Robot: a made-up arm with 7 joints. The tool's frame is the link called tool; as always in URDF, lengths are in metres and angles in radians. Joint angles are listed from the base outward. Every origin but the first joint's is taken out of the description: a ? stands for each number. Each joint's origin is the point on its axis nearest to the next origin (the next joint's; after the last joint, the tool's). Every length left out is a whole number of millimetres.
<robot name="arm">
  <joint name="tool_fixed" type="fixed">
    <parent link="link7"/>
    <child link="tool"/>
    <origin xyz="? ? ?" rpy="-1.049 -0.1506 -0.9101"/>
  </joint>
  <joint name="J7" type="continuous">
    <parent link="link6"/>
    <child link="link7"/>
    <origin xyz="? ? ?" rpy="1.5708 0 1.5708"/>
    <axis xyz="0 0 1"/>
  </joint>
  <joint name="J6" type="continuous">
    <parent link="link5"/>
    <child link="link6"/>
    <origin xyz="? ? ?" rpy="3.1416 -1.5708 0"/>
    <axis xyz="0 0 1"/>
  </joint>
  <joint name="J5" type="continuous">
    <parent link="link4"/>
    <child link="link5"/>
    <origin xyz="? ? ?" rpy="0 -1.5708 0"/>
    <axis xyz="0 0 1"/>
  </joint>
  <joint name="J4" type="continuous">
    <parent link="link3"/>
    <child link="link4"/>
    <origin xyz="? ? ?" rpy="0 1.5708 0"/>
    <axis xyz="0 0 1"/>
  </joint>
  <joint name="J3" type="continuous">
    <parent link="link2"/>
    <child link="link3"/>
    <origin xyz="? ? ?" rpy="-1.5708 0 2.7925"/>
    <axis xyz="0 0 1"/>
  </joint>
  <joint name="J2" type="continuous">
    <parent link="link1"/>
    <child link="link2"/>
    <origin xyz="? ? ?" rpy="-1.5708 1.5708 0"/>
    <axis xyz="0 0 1"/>
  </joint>
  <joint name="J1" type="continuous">
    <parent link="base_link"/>
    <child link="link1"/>
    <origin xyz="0.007 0.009 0.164" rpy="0 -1.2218 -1.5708"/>
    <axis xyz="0 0 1"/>
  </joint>
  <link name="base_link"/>
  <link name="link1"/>
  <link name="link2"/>
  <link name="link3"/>
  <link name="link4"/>
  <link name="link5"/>
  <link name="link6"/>
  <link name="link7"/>
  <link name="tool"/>
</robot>
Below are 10 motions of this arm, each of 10 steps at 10 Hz.
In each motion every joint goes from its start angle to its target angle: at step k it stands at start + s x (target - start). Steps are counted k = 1, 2, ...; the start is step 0. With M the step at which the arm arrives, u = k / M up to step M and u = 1 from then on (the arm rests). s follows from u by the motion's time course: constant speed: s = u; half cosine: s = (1 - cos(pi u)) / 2; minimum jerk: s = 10 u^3 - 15 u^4 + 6 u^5.
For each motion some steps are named. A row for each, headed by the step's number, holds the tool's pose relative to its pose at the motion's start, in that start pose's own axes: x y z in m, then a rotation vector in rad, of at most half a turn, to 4 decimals.
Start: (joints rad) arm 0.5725 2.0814 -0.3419 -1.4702 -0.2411 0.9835 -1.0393
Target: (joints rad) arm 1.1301 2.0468 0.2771 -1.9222 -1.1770 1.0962 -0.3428
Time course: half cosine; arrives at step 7
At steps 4, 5, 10:
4: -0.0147 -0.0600 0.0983 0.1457 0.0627 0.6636
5: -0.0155 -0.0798 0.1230 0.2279 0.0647 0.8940
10: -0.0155 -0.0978 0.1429 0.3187 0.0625 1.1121

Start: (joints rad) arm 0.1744 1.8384 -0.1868 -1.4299 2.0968 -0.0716 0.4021
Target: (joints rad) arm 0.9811 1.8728 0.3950 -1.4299 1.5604 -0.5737 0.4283
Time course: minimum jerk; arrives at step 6
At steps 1, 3, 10:
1: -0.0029 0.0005 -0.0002 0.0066 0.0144 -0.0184
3: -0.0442 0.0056 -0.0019 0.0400 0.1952 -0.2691
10: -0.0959 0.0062 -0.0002 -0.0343 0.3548 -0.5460

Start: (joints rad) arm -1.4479 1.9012 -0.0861 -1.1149 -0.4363 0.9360 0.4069
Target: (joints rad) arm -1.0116 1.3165 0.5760 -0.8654 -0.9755 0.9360 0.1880
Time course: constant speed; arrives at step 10
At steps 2, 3, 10:
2: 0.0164 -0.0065 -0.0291 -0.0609 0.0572 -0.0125
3: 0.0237 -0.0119 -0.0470 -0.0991 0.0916 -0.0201
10: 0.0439 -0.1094 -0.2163 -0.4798 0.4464 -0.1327

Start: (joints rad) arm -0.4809 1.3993 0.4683 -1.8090 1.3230 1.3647 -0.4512
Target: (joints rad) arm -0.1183 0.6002 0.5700 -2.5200 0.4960 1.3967 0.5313
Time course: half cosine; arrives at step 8
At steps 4, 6, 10:
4: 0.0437 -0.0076 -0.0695 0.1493 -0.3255 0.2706
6: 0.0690 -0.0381 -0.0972 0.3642 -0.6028 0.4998
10: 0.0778 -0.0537 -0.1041 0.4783 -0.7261 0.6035

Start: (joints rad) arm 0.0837 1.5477 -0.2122 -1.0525 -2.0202 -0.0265 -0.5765
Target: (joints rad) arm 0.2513 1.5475 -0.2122 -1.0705 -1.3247 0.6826 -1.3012
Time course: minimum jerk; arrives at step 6
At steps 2, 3, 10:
2: -0.0063 0.0052 0.0121 -0.1192 0.0003 -0.0031
3: -0.0158 0.0122 0.0272 -0.2742 -0.0312 -0.0678
10: -0.0324 0.0247 0.0464 -0.4575 -0.1450 -0.3370

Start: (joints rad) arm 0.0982 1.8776 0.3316 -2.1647 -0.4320 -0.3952 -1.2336
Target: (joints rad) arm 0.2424 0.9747 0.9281 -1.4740 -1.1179 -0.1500 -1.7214
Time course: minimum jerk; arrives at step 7
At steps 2, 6, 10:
2: 0.0320 -0.0371 -0.0139 -0.2104 0.0151 -0.1346
6: 0.2646 -0.2191 0.1676 -0.7851 -0.5622 -1.2475
10: 0.2694 -0.2209 0.1792 -0.7778 -0.5913 -1.2799

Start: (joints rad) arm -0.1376 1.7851 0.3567 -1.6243 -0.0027 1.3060 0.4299
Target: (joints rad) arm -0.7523 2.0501 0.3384 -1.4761 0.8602 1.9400 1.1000
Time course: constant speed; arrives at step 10
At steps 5, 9, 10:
5: -0.0780 0.0464 0.1222 -0.2439 -0.5250 0.4895
9: -0.1730 0.0617 0.2058 -0.4756 -0.8799 0.8315
10: -0.2004 0.0618 0.2233 -0.5398 -0.9558 0.9077

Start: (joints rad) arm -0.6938 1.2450 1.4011 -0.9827 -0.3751 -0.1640 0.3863
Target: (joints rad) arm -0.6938 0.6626 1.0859 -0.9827 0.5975 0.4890 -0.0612
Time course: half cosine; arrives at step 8
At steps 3, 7, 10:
3: -0.0113 -0.0742 -0.0454 -0.2694 -0.0576 0.2874
7: -0.0127 -0.2582 -0.1054 -1.0027 -0.2994 0.7940
10: -0.0115 -0.2699 -0.1072 -1.0483 -0.3222 0.8181

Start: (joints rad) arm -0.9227 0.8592 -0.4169 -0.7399 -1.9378 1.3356 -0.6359
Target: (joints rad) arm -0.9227 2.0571 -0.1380 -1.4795 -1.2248 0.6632 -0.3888
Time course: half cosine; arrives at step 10
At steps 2, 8, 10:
2: 0.0044 0.0348 -0.0421 -0.0298 -0.0290 0.0012
8: -0.1339 0.1167 -0.3949 0.0064 -0.1479 0.4309
10: -0.1638 0.1025 -0.4184 0.0623 -0.1245 0.5002

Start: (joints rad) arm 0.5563 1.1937 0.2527 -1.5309 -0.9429 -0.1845 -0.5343
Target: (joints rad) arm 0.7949 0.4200 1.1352 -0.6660 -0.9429 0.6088 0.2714
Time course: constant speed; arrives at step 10
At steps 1, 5, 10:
1: 0.0304 -0.0238 -0.0258 -0.1842 -0.1759 0.0819
5: 0.2029 -0.1400 -0.0524 -0.9886 -0.8240 0.4036
10: 0.4243 -0.2658 0.1339 -2.2368 -1.2534 0.6444

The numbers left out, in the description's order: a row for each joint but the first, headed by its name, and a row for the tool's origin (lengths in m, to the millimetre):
tool: -0.018 -0.005 0
J7: 0.024 0.02 0
J6: 0.014 -0.021 0
J5: 0.372 0.014 0
J4: -0.007 0.002 0
J3: 0.035 0.176 0
J2: 0.028 0.014 0

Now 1 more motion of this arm.
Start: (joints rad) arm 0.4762 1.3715 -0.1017 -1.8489 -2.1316 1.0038 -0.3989
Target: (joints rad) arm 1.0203 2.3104 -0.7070 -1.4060 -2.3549 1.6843 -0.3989
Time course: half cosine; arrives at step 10
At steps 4, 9, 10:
4: 0.0740 -0.1173 0.0577 0.3273 0.2401 0.0757
9: 0.2077 -0.2975 -0.0641 0.9873 0.5471 0.4588
10: 0.2119 -0.2996 -0.0734 1.0141 0.5536 0.4791

